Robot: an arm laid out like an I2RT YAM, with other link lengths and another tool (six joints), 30 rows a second.
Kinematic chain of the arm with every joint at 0, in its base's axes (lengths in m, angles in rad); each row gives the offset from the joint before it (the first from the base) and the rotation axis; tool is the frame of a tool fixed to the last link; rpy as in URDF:
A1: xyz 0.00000 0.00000 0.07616 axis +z
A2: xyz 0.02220 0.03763 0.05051 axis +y
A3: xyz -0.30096 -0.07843 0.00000 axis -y
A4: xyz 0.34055 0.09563 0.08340 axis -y
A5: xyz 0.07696 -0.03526 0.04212 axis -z
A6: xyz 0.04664 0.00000 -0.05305 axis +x
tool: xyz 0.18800 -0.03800 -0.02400 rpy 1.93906 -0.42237 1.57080
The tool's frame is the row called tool.
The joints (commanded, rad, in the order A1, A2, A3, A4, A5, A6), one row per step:
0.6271 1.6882 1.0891 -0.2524 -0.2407 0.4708
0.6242 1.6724 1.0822 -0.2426 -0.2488 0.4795
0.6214 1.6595 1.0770 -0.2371 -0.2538 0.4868
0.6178 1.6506 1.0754 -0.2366 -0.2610 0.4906
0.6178 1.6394 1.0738 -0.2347 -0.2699 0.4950
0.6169 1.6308 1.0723 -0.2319 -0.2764 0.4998
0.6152 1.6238 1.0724 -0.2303 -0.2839 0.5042
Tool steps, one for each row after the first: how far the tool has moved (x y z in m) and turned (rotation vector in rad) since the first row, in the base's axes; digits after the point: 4 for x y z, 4 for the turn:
0.0005 0.0011 0.0068 0.0192 -0.0066 -0.0038
0.0009 0.0012 0.0120 0.0327 -0.0109 -0.0084
0.0011 0.0012 0.0162 0.0430 -0.0120 -0.0098
0.0001 0.0032 0.0219 0.0566 -0.0149 -0.0067
-0.0002 0.0045 0.0264 0.0680 -0.0173 -0.0064
-0.0002 0.0056 0.0307 0.0791 -0.0185 -0.0058

